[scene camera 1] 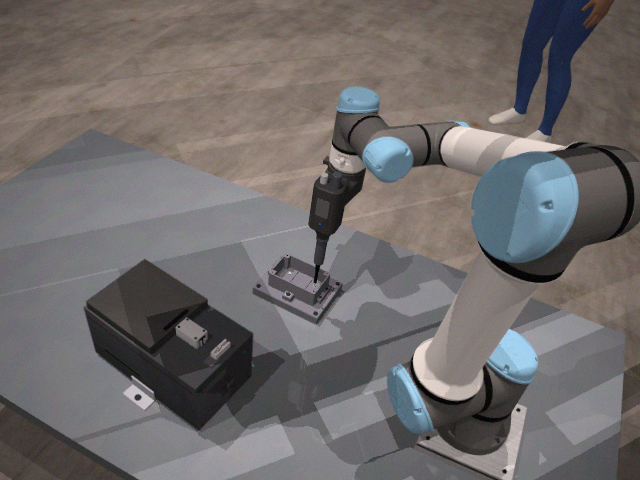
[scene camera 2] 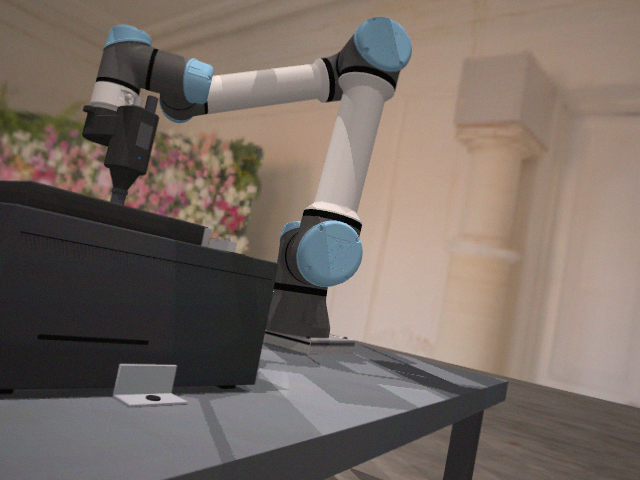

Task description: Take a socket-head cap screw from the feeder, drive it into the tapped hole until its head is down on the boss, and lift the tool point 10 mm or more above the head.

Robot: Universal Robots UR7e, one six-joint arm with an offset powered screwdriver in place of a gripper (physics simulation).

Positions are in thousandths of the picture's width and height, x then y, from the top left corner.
A lid (scene camera 1: 220, 632) is 108 cm from the lens.
